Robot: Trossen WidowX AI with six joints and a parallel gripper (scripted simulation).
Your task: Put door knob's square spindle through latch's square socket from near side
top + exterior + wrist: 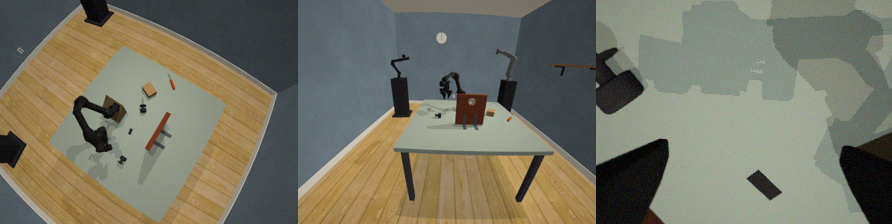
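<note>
Now: hand 410 mm to the right of the dark door knob, 190 mm above it and 90 mm short of it. Round my hand: wooden block (590 mm to the left, 190 mm below, 60 mm ahead).
</note>
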